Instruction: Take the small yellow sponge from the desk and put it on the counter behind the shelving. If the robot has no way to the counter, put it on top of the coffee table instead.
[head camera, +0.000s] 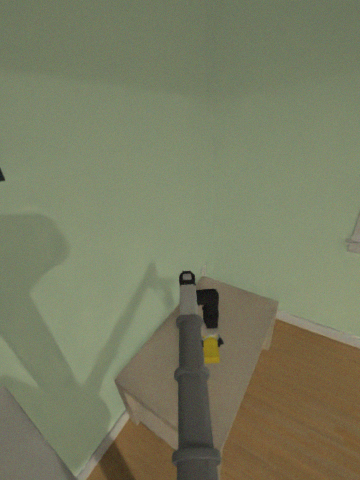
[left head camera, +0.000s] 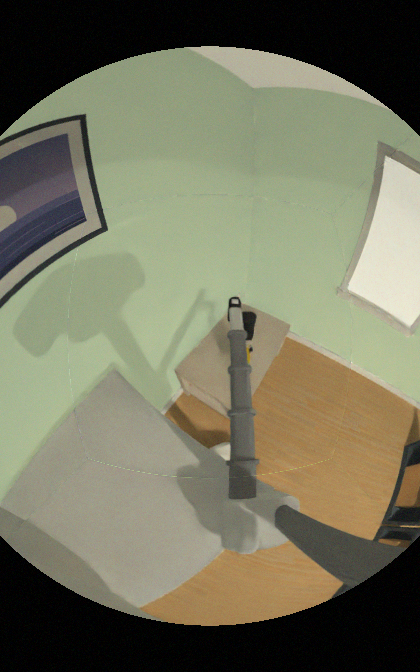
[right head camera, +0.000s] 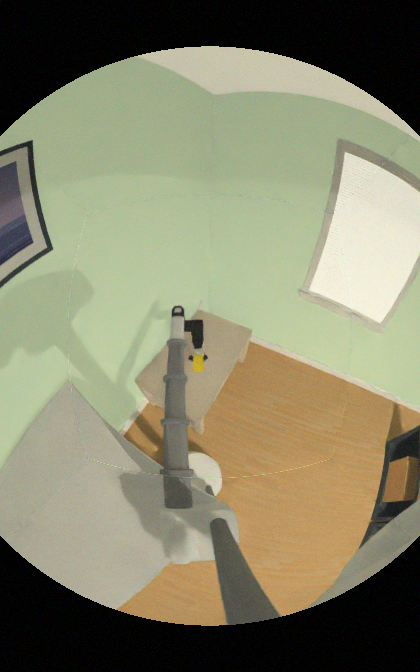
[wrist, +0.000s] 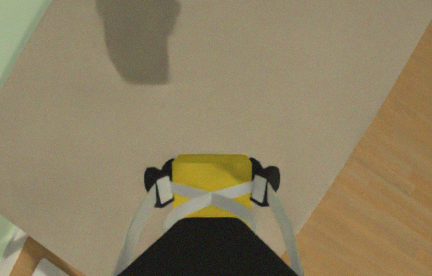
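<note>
The small yellow sponge is between the two fingertips of my gripper, which is shut on it. Both are over the top of a low beige table in the room corner, apparently the coffee table. The sponge is close to the table top; I cannot tell whether it touches. In the left head view the arm hides most of the gripper and part of the sponge. The counter does not show clearly.
My telescoping arm reaches over the table. A large grey surface is at the lower left. A white round object is below the arm. Dark shelving stands at the right. Green walls meet behind the table.
</note>
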